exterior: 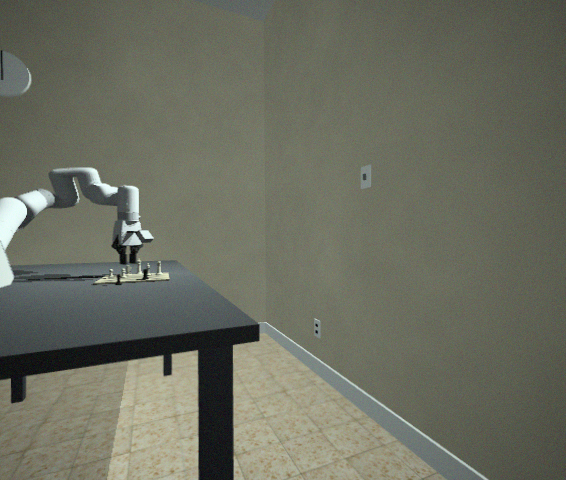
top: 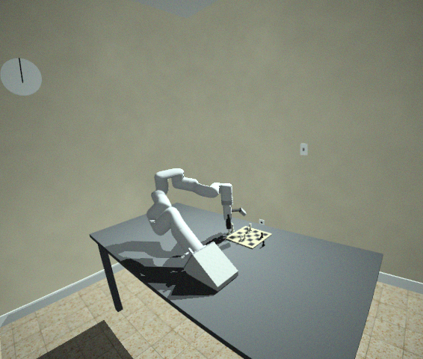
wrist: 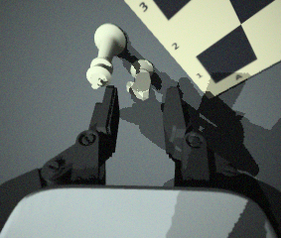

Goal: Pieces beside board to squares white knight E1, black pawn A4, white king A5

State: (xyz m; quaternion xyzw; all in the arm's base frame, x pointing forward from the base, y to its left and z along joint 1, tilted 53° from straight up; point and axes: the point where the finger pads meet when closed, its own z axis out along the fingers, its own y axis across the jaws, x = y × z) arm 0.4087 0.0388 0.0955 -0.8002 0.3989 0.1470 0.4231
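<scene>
Now: the white knight 5 cm below my hand. Round my hand: black pawn (3 cm behind, 28 cm to the right, 5 cm below); white king (4 cm ahead, 3 cm below); chessboard (2 cm ahead, 14 cm to the right, 6 cm below).
</scene>
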